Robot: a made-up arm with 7 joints. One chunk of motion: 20 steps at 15 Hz.
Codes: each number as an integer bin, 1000 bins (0 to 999) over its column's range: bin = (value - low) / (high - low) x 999, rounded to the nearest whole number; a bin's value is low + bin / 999 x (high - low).
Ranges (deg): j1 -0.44..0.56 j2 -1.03..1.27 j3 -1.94..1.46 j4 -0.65..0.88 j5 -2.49..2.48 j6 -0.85..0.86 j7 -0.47..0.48
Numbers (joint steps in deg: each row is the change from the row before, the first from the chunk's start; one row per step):
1: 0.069 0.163 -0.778 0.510 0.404 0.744 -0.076
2: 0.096 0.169 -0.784 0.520 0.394 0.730 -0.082
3: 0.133 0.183 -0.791 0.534 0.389 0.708 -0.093
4: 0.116 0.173 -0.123 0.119 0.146 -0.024 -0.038
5: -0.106 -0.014 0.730 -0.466 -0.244 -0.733 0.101
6: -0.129 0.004 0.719 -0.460 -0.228 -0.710 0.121
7: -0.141 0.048 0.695 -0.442 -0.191 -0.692 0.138
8: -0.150 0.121 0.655 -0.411 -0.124 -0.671 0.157
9: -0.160 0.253 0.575 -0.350 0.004 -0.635 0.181
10: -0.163 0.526 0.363 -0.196 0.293 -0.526 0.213
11: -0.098 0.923 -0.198 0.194 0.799 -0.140 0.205
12: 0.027 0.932 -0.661 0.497 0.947 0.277 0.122
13: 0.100 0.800 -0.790 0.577 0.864 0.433 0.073
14: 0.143 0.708 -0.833 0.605 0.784 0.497 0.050
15: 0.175 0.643 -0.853 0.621 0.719 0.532 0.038
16: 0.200 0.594 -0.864 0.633 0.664 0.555 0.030
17: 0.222 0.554 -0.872 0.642 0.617 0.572 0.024
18: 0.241 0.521 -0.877 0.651 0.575 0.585 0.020
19: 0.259 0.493 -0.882 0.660 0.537 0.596 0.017
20: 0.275 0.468 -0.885 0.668 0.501 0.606 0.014
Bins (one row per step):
1: 508 518 341 757 582 931 414
2: 535 521 340 764 580 923 408
3: 572 527 338 773 579 910 396
4: 555 523 534 502 530 483 454
5: 334 441 785 120 451 68 600
6: 311 449 781 124 455 82 621
7: 299 468 774 136 462 92 639
8: 290 500 762 156 476 105 659
9: 280 557 739 196 501 126 685
10: 277 676 677 296 559 189 718
11: 342 848 512 551 661 415 710
12: 467 852 376 749 691 658 623
13: 539 795 338 801 674 750 571
14: 582 755 325 819 658 787 547
15: 614 727 319 830 645 807 534
16: 639 705 316 838 634 821 526
17: 661 688 314 844 625 831 519
18: 680 674 312 849 616 838 515
19: 698 662 311 855 608 845 512
20: 714 651 310 861 601 851 509

